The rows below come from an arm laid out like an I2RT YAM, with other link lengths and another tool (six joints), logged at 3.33 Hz.
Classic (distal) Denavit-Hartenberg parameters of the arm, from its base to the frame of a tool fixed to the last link. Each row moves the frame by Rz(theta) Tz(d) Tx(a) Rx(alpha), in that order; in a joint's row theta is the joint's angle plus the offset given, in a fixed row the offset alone. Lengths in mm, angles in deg.
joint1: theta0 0; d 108.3; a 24; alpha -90
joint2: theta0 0; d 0; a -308.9; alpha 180
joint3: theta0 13.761; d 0; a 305.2; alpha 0
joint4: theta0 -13.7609; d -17.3; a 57; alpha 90
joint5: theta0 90; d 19; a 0; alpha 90
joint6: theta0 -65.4; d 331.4; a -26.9; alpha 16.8
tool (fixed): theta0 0; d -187.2; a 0; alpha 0
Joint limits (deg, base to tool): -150..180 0..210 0..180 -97..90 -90..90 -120..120
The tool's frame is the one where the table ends.
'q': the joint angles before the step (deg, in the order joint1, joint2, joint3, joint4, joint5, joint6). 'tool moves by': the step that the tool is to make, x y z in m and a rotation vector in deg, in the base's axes. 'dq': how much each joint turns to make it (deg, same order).
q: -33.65, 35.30, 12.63, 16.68, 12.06, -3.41
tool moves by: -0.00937, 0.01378, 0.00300, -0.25, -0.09, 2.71
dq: -0.01, -8.09, -0.68, -7.11, -2.69, -0.44
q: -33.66, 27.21, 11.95, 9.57, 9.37, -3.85
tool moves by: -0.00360, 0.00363, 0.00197, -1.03, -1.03, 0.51
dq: 0.04, -3.29, -0.90, -0.92, -0.45, -0.33
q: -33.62, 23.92, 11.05, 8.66, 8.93, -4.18
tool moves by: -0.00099, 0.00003, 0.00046, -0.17, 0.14, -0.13
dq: 0.00, -0.30, 0.03, -0.31, 0.15, -0.21
